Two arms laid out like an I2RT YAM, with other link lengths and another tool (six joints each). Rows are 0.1 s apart.
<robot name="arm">
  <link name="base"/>
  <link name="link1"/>
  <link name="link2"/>
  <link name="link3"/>
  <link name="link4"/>
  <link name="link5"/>
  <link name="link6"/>
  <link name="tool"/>
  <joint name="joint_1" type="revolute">
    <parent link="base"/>
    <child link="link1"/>
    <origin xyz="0 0 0.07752" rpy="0 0 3.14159"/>
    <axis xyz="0 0 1"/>
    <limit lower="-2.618" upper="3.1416"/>
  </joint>
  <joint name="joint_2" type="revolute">
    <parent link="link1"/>
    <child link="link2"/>
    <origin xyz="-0.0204 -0.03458 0.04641" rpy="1.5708 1.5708 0"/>
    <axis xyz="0 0 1"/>
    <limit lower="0" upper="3.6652"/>
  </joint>
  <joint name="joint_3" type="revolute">
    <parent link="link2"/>
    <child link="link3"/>
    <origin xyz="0 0.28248 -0.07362" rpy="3.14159 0 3.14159"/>
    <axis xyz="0 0 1"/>
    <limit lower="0" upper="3.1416"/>
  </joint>
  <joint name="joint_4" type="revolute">
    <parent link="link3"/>
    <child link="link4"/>
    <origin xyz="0.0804 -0.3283 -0.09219" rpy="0 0 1.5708"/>
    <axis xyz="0 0 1"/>
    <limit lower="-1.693" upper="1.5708"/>
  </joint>
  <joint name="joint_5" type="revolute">
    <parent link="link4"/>
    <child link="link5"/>
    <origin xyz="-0.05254 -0.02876 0.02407" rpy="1.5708 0 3.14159"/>
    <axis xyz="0 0 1"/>
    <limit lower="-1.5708" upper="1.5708"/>
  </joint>
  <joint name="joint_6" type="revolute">
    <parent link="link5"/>
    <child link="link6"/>
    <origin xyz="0.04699 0 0.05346" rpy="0 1.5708 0"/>
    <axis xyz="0 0 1"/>
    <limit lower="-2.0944" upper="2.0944"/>
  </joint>
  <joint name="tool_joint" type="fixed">
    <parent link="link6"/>
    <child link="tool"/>
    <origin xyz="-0.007 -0.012 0.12" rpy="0 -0.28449 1.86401"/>
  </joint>
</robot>
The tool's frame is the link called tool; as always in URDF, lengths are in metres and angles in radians.
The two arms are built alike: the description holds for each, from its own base.
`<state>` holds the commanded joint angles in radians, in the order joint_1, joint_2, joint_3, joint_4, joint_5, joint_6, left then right.
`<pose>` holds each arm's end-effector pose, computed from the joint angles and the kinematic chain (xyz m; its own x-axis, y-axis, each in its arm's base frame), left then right.
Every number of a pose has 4 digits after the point.
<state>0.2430 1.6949 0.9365 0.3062 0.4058 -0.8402 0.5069 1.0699 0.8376 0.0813 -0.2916 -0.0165</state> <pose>0.5115 0.0915 0.1119 0.3622 -0.8003 0.4778 -0.4265 -0.5981 -0.6785 0.3283 0.2835 0.3114 0.8174 -0.4653 -0.3396 -0.3214 0.1208 -0.9392</pose>
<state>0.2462 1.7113 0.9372 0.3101 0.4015 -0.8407 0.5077 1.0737 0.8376 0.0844 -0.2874 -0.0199</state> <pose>0.5117 0.0939 0.1046 0.3737 -0.7970 0.4745 -0.4302 -0.6022 -0.6725 0.3294 0.2837 0.3104 0.8168 -0.4687 -0.3364 -0.3191 0.1187 -0.9403</pose>
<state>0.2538 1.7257 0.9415 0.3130 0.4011 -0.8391 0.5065 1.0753 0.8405 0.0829 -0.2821 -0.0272</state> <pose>0.5123 0.0982 0.0998 0.3827 -0.7941 0.4721 -0.4304 -0.6054 -0.6695 0.3308 0.2829 0.3109 0.8160 -0.4751 -0.3292 -0.3134 0.1149 -0.9426</pose>
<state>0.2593 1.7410 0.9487 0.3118 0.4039 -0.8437 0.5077 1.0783 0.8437 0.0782 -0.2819 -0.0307</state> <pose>0.5133 0.1010 0.0953 0.3911 -0.7886 0.4745 -0.4336 -0.6127 -0.6607 0.3309 0.2835 0.3104 0.8163 -0.4754 -0.3282 -0.3149 0.1100 -0.9427</pose>
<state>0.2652 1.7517 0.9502 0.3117 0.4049 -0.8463 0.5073 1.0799 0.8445 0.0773 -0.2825 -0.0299</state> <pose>0.5128 0.1038 0.0906 0.4003 -0.7837 0.4749 -0.4360 -0.6187 -0.6535 0.3312 0.2835 0.3100 0.8156 -0.4754 -0.3298 -0.3169 0.1098 -0.9421</pose>
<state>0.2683 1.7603 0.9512 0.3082 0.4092 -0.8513 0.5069 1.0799 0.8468 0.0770 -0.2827 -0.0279</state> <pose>0.5120 0.1045 0.0863 0.4068 -0.7787 0.4777 -0.4422 -0.6254 -0.6429 0.3313 0.2835 0.3112 0.8155 -0.4750 -0.3307 -0.3166 0.1122 -0.9419</pose>
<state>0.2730 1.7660 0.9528 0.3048 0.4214 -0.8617 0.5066 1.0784 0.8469 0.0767 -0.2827 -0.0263</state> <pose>0.5111 0.1047 0.0840 0.4093 -0.7711 0.4877 -0.4478 -0.6355 -0.6289 0.3312 0.2833 0.3118 0.8152 -0.4749 -0.3315 -0.3165 0.1140 -0.9417</pose>
